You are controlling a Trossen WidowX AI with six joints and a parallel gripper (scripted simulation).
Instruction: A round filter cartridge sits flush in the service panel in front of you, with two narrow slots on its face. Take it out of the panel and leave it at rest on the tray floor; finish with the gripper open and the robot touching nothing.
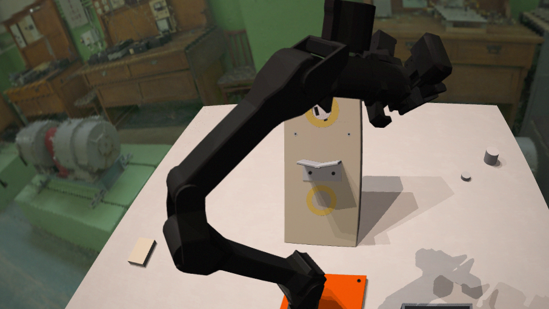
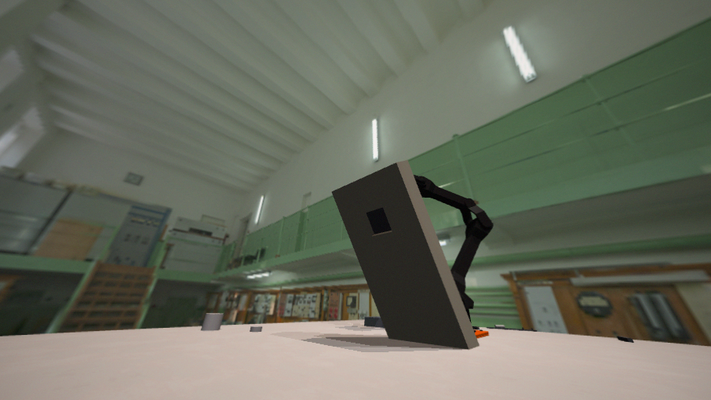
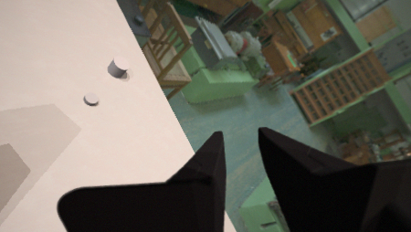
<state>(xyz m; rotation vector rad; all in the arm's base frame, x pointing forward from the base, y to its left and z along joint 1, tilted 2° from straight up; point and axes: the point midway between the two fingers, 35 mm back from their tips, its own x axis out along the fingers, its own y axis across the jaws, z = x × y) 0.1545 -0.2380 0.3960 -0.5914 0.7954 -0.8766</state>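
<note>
Now: the round filter cartridge 23 cm to the left of my gripper tip, 19 cm ahead of it and 15 cm below it. From my gripper tip the other things lie so: grey tray (39 cm below, 26 cm behind, 2 cm to the right); then grey bracket (24 cm to the left, 24 cm below, 9 cm ahead).
</note>
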